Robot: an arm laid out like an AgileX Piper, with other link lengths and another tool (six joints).
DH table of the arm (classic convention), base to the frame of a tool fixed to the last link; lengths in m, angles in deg. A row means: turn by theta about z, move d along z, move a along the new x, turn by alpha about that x. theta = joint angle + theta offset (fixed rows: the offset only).
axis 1: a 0  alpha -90  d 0.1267  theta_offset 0
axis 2: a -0.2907  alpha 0  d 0  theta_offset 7.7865
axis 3: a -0.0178  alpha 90  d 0  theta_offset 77.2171
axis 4: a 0  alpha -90  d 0.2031  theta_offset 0
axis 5: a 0  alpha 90  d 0  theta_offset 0
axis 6: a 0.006  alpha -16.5  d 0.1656  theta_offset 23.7
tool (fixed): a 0  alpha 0  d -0.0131  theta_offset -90
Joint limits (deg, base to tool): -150..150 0..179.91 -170..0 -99.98..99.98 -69.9..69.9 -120..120
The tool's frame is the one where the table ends.
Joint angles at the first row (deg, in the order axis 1, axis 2, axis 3, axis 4, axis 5, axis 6):
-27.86, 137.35, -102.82, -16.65, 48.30, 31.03
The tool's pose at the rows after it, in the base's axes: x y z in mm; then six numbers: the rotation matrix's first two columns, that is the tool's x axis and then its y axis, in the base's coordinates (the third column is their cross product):
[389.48 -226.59 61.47 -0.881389 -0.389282 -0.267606 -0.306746 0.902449 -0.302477]
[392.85 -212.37 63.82 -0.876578 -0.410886 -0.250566 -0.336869 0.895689 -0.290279]
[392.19 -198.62 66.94 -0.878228 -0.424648 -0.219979 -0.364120 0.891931 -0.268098]
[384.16 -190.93 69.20 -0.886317 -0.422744 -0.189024 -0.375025 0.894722 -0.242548]
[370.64 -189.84 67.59 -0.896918 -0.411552 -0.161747 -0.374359 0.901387 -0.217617]
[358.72 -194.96 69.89 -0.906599 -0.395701 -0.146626 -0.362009 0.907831 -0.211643]
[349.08 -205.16 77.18 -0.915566 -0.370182 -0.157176 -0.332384 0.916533 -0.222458]
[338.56 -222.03 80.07 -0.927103 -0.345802 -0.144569 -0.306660 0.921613 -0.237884]
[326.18 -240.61 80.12 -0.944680 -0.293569 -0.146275 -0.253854 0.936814 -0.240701]
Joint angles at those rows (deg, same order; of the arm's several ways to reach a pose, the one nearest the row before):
-26.15, 137.23, -102.82, -16.60, 49.30, 31.03
-24.22, 136.86, -102.82, -16.60, 51.02, 31.03
-22.45, 136.36, -102.82, -16.60, 53.92, 31.03
-21.80, 135.27, -101.17, -16.60, 55.89, 31.16
-22.31, 134.03, -97.93, -16.70, 56.12, 31.22
-23.48, 132.65, -95.49, -17.19, 55.97, 31.36
-25.36, 130.83, -93.76, -17.34, 55.13, 31.44
-27.76, 130.41, -93.49, -18.68, 55.13, 31.44
-30.91, 130.40, -93.49, -18.78, 54.98, 31.61

